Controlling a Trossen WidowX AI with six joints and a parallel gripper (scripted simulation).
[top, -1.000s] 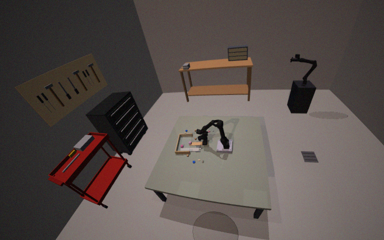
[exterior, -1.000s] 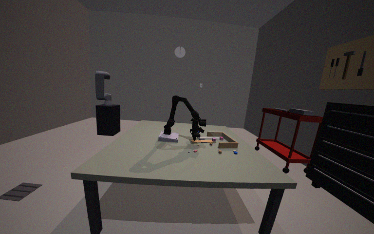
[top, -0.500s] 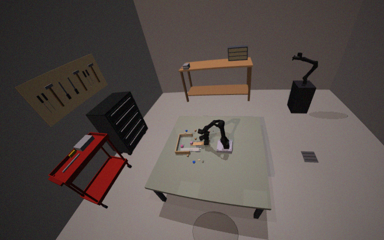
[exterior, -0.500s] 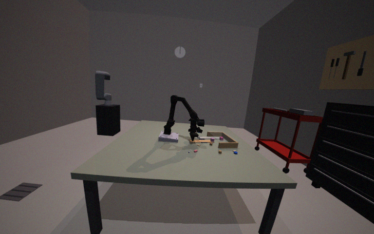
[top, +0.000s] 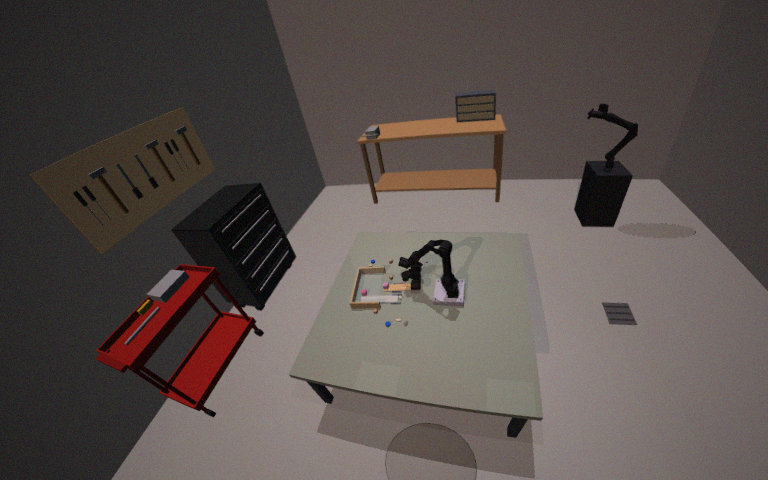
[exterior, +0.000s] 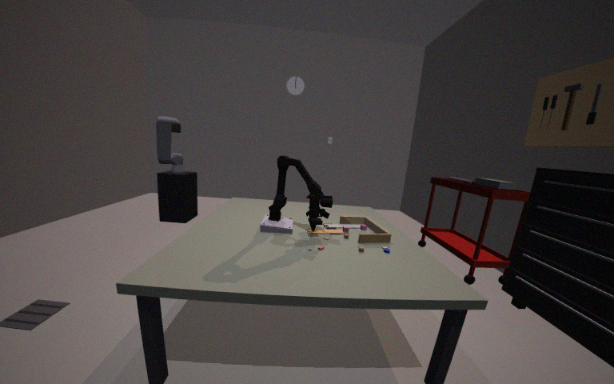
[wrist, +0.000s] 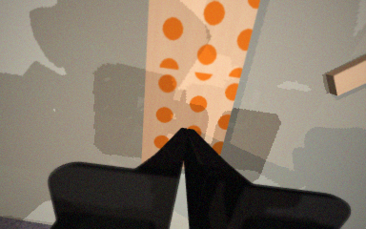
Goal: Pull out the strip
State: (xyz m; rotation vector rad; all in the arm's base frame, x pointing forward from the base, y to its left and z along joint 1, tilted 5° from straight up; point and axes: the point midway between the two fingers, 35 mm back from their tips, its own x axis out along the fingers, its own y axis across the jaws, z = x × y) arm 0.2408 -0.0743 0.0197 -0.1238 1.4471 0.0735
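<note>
Now: gripper tip 90 mm short of the pale cube and 110 mm to the right of it.
</note>
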